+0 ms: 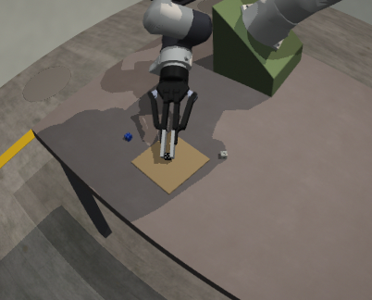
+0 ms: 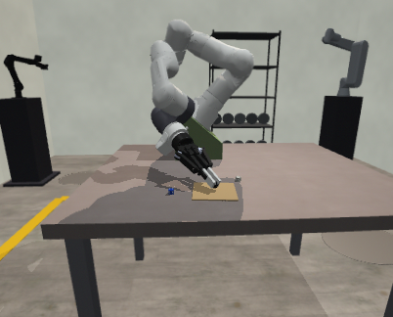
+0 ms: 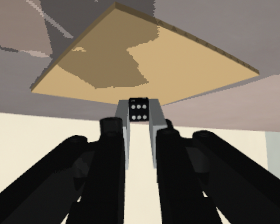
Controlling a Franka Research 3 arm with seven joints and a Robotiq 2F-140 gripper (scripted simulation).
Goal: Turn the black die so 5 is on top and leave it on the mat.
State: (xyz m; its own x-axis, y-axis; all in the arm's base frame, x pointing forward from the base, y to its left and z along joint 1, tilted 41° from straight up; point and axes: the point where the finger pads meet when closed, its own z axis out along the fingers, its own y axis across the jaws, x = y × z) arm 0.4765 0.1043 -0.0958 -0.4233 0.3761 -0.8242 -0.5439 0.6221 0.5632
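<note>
Right now my hand is 4 cm above the tan mat, 1 cm to the right of it and 1 cm short of it. The rest, counted from my hand: blue die (13 cm to the right, 4 cm below, 2 cm ahead); then white die (11 cm to the left, 8 cm behind, 4 cm below); then black die (2 cm below, 2 cm ahead, 1 cm to the left).
</note>
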